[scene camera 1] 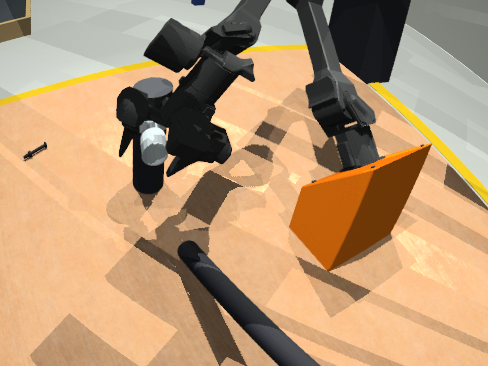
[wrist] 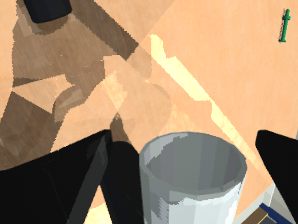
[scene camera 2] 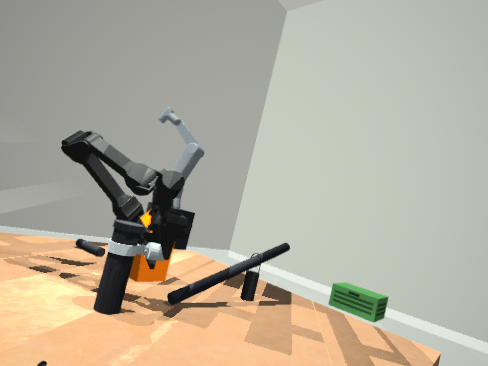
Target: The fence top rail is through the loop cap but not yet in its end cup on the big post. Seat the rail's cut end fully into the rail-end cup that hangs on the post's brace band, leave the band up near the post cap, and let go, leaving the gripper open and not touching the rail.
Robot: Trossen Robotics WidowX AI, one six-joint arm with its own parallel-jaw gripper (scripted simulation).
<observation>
my gripper: scene camera 1; wrist; scene camera 2 158,264
same spot on my gripper: (wrist: 66,179) = (scene camera 1: 183,159)
</observation>
